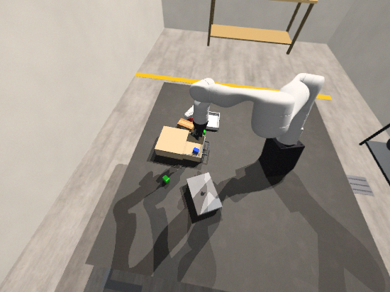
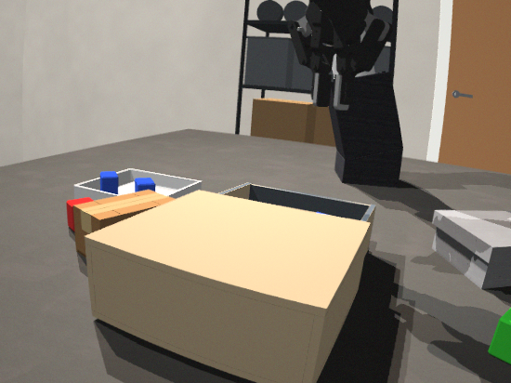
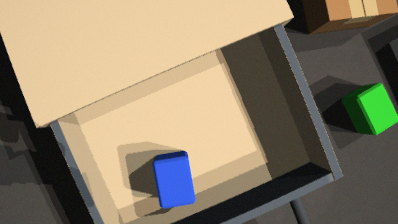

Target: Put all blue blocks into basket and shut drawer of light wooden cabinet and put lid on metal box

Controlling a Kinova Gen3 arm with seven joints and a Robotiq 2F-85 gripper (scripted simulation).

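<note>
Now: hand 16 cm above the drawer, 4 cm short of it and 2 cm to the left of it. The rest, counted from my hand: light wooden cabinet (15 cm below, 10 cm ahead, 1 cm to the right); lid (24 cm to the left, 14 cm below, 11 cm behind); brown box (17 cm to the right, 15 cm below, 14 cm ahead).
</note>
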